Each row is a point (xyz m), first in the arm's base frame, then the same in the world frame.
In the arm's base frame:
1: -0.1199 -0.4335 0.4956
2: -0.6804 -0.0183 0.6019
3: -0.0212 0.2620 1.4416
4: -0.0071 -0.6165 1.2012
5: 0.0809 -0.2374 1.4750
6: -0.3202 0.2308 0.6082
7: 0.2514 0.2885 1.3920
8: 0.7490 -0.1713 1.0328
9: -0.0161 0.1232 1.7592
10: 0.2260 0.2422 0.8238
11: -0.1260 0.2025 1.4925
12: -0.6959 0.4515 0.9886
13: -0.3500 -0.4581 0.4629
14: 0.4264 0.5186 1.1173
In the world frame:
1: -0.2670 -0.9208 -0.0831
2: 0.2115 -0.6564 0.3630
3: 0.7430 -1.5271 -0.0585
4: -0.1523 -1.6328 0.0719
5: 0.2946 -1.7685 -0.0195
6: 0.4014 -0.7102 -0.0280
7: 0.7177 -1.5777 -0.3310
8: 0.1008 -1.6169 -0.7848
9: 0.7485 -1.8501 0.0672
10: 0.4433 -1.0966 -0.4684
11: 0.7214 -1.5522 0.0680
12: 0.7980 -0.8185 0.3788
13: -0.2785 -0.8148 0.1249
14: 0.7936 -1.3273 -0.6320

